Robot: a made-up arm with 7 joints. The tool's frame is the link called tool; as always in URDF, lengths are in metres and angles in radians. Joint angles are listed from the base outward. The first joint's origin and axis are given. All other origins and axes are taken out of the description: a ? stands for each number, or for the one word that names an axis. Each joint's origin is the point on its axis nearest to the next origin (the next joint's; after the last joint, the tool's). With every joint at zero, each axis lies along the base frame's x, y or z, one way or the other. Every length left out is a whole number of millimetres.
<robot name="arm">
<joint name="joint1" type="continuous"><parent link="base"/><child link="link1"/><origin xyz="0.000 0.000 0.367" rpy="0.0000 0.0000 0.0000"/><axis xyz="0 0 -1"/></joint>
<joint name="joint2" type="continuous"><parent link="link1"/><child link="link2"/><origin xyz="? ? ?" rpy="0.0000 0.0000 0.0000"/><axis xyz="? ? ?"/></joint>
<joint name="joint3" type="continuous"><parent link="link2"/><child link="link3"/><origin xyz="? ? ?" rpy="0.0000 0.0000 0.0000"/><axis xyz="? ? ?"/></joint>
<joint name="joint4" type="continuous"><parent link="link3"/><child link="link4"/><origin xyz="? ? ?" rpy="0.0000 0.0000 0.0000"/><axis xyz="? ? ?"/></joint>
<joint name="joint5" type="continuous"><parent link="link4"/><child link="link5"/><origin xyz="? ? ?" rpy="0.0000 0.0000 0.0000"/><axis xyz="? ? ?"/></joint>
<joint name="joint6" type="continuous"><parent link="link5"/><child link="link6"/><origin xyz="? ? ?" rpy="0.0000 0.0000 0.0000"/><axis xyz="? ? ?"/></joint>
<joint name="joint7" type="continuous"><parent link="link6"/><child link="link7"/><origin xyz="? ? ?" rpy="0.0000 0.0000 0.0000"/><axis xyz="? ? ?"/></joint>
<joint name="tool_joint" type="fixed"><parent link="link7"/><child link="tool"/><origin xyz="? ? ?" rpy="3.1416 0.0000 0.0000"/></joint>
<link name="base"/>
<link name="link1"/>
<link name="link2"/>
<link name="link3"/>
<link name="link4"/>
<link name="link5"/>
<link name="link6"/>
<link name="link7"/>
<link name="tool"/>
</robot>
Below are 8 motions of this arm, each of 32 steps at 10 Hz.
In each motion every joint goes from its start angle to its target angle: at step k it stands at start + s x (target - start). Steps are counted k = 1, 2, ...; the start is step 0. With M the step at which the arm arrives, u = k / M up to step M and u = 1 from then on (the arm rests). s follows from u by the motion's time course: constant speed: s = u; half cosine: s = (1 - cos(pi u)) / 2; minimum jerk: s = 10 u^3 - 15 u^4 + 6 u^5.
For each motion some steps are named. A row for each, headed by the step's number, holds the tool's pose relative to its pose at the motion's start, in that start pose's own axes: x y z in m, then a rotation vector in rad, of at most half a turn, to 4 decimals.
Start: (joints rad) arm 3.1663 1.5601 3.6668 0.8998 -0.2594 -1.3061 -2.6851
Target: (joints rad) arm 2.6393 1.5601 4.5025 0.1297 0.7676 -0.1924 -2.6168
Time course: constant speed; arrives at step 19
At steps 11, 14, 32:
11: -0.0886 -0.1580 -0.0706 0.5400 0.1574 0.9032
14: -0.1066 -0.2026 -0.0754 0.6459 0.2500 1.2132
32: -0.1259 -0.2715 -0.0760 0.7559 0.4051 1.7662

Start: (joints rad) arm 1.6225 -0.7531 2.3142 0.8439 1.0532 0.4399 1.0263
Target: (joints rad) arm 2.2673 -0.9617 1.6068 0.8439 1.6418 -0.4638 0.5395
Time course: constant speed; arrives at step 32
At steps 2, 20, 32:
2: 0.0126 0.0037 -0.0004 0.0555 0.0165 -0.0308
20: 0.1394 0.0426 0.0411 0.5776 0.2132 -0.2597
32: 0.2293 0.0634 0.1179 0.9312 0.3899 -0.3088

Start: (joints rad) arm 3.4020 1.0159 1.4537 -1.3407 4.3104 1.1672 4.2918
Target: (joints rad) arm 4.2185 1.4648 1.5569 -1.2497 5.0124 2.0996 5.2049
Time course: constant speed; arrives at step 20
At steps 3, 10, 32:
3: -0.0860 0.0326 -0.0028 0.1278 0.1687 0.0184
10: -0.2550 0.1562 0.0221 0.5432 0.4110 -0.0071
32: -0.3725 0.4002 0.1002 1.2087 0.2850 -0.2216

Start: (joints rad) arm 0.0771 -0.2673 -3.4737 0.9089 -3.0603 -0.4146 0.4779
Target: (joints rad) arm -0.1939 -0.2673 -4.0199 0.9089 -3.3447 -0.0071 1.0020
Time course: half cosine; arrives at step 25
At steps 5, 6, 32:
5: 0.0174 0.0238 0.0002 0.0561 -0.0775 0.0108
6: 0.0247 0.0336 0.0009 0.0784 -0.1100 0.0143
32: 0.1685 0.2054 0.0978 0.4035 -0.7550 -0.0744

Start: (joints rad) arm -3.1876 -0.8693 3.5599 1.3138 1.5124 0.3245 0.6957
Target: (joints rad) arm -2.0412 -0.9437 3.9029 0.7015 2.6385 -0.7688 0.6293
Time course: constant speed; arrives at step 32
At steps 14, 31, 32:
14: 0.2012 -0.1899 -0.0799 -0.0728 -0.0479 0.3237
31: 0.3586 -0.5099 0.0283 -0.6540 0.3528 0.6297
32: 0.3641 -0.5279 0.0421 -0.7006 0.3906 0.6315

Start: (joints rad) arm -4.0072 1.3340 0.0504 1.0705 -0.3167 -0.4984 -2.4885
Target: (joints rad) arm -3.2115 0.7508 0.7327 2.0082 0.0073 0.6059 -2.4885
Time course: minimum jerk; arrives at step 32
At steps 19, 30, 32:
19: -0.2146 -0.3365 0.3030 -0.1585 1.2274 -0.1471
30: -0.2444 -0.3298 0.5419 -0.1568 1.7415 -0.6915
32: -0.2443 -0.3293 0.5434 -0.1564 1.7442 -0.6962

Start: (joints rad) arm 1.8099 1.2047 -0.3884 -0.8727 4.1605 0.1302 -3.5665
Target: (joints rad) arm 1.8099 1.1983 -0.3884 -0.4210 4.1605 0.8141 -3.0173
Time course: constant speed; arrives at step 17
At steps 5, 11, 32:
5: 0.0238 -0.0354 0.0059 -0.1473 0.0882 0.1350
11: 0.0501 -0.0761 0.0226 -0.2962 0.2252 0.2653
32: 0.0729 -0.1127 0.0488 -0.4047 0.3892 0.3593

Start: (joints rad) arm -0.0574 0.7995 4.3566 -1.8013 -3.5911 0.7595 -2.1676
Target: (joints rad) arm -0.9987 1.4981 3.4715 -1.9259 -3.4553 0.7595 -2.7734
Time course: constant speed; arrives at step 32
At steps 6, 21, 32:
6: 0.0439 0.1249 -0.0148 0.0356 0.0486 0.2333
21: -0.0270 0.4052 -0.0703 -0.0276 0.2675 0.7681
32: -0.1776 0.4970 -0.1340 -0.2300 0.4733 1.0813

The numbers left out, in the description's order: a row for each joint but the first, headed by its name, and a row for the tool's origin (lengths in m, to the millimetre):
joint2: xyz 0.000 -0.011 0.000, axis 0 1 0
joint3: xyz 0.000 0.000 0.353, axis 0 0 -1
joint4: xyz 0.000 -0.012 0.000, axis 0 1 0
joint5: xyz 0.000 0.000 0.293, axis 0 0 -1
joint6: xyz 0.000 0.000 0.000, axis 0 1 0
joint7: xyz 0.000 0.000 0.090, axis 0 0 -1
tool: xyz 0.000 0.000 0.000

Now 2 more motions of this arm.
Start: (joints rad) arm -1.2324 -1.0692 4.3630 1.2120 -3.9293 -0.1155 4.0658
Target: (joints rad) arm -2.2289 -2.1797 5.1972 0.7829 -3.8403 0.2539 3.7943
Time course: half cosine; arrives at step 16
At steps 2, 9, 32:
2: -0.0176 -0.0171 0.0057 0.0145 0.0382 0.0484
9: -0.2042 -0.3436 0.2546 0.2019 0.9023 0.7172
32: -0.0837 -0.6041 0.5409 0.2550 1.7599 1.1411

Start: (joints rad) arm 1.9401 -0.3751 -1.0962 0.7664 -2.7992 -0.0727 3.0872
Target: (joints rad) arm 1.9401 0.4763 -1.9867 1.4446 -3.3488 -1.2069 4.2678
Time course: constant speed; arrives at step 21
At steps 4, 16, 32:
4: 0.1178 -0.0020 -0.0082 -0.1579 -0.3800 -0.0903
16: 0.2739 -0.0924 0.0998 -1.3093 -0.7555 -0.3663
32: 0.2586 -0.0984 0.1636 -1.8478 -0.4085 -0.4717

